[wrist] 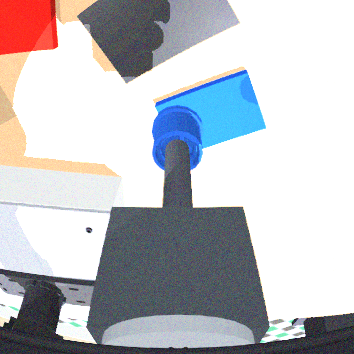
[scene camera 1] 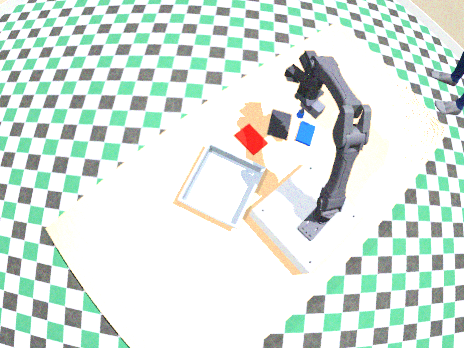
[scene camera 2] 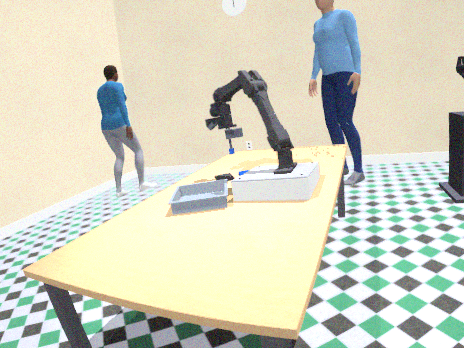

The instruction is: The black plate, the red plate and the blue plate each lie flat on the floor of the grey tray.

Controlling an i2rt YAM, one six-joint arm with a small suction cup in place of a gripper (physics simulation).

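Places are measured from the arm's base along level axes (x ahead, y left, z up), in centimetres.
Pixels of known places: hand at its tool point: (wrist: 176,128) (scene camera 1: 299,115) (scene camera 2: 232,153); arm's base at its link origin: (wrist: 46,286) (scene camera 1: 321,215) (scene camera 2: 286,168).
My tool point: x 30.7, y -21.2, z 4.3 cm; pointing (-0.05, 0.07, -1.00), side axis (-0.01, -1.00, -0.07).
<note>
Ahead of a thing's pixels: the offset from my tool point to its top centre.
The black plate @[dx +5.2, dy +2.6, dz -11.0 cm] (scene camera 1: 279,124) (scene camera 2: 224,177) (wrist: 165,32) lies flat on the table. The red plate @[dx +8.2, dy +16.0, dz -10.8 cm] (scene camera 1: 251,139) (wrist: 25,25) lies beside it, nearer the grey tray. The blue plate @[dx -4.7, dy -2.6, dz -10.8 cm] (scene camera 1: 305,133) (scene camera 2: 243,172) (wrist: 225,110) lies on the other side of the black plate. The grey tray @[dx +2.3, dy +37.3, dz -6.9 cm] (scene camera 1: 193,175) (scene camera 2: 199,204) stands apart from the plates, with no plate in it. My gripper, a blue suction cup (scene camera 1: 300,114) (scene camera 2: 231,151) (wrist: 177,137), is open and holds nothing. It hangs above the table near the blue plate and covers one corner of that plate in the wrist view.
A white box (scene camera 1: 280,235) (scene camera 2: 275,188) (wrist: 55,187) carries the arm's base and stands right beside the tray. The arm (scene camera 1: 345,150) (scene camera 2: 267,112) arches high over the table. Two people (scene camera 2: 114,112) (scene camera 2: 337,55) stand beyond the table.
</note>
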